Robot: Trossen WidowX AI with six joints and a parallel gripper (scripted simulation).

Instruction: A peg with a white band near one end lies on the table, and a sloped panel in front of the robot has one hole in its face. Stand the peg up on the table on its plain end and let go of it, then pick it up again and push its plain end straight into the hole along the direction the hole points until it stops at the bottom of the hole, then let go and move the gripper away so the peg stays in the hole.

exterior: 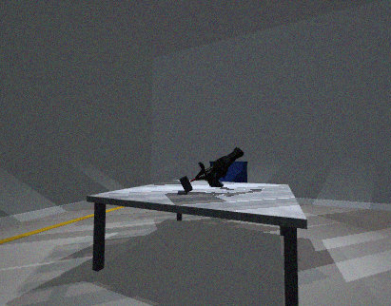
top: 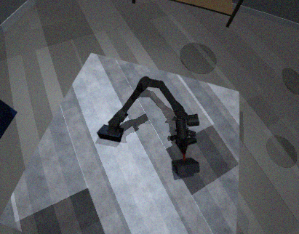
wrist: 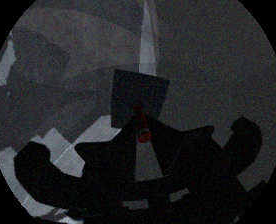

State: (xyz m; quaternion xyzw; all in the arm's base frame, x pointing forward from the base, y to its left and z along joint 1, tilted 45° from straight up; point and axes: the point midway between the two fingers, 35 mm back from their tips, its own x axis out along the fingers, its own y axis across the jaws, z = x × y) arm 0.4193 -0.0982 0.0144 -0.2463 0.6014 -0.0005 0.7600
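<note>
My gripper tip is now 1 cm to the right of the red peg and 1 cm below it. Round my gripper tip: dark sloped panel: 7 cm to the right, 3 cm below, 2 cm ahead.
</note>
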